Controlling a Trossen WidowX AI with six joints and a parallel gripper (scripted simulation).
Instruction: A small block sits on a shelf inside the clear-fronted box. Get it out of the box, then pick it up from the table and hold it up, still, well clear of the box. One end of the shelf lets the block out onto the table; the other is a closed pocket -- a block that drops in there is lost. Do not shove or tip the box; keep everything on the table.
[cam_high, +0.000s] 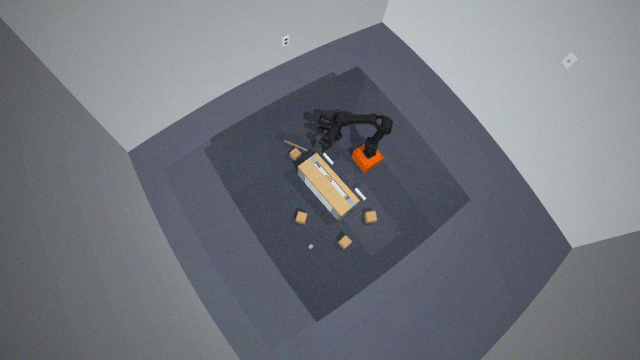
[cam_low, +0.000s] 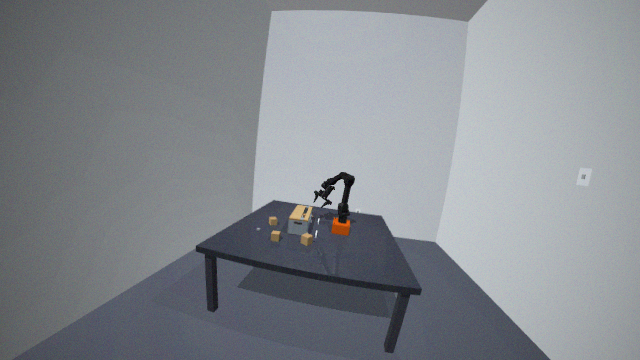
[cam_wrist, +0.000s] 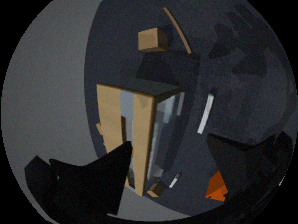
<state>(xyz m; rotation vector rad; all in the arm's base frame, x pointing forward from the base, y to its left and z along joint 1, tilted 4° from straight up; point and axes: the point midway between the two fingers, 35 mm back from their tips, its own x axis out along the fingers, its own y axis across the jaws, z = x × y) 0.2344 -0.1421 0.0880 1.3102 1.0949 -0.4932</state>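
Now: gripper tip 170 mm to the right of the box, 100 mm above it and 50 mm short of it. Round my gripper tip: thin brown stick 180 mm to the right, 150 mm below, 90 mm ahead; tiny pale piece 410 mm to the left, 360 mm ahead, 150 mm below.
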